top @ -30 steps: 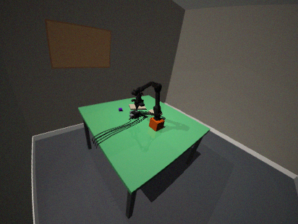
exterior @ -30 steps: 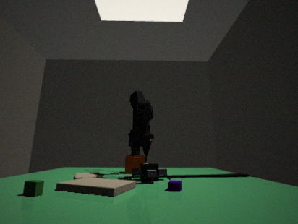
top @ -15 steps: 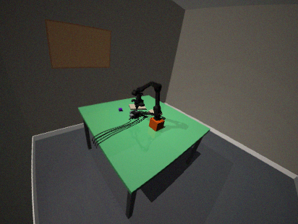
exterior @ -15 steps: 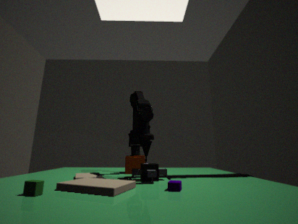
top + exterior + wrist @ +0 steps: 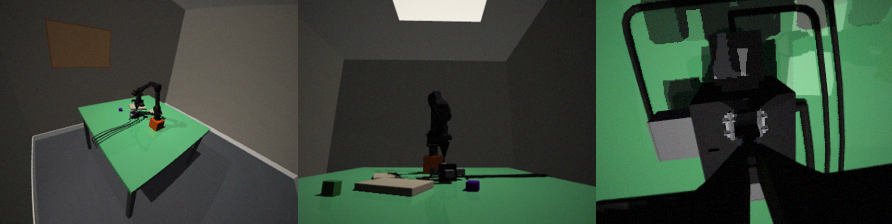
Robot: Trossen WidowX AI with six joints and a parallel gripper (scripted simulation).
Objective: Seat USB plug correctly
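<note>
Now: gripper tip 1 cm above the dark USB plug. The rest, counted from my gripper tip: flat beige slab 23 cm ahead, 14 cm to the right, 10 cm below; then USB socket 4 cm below; then purple block 21 cm ahead, 14 cm to the left, 10 cm below.
</note>
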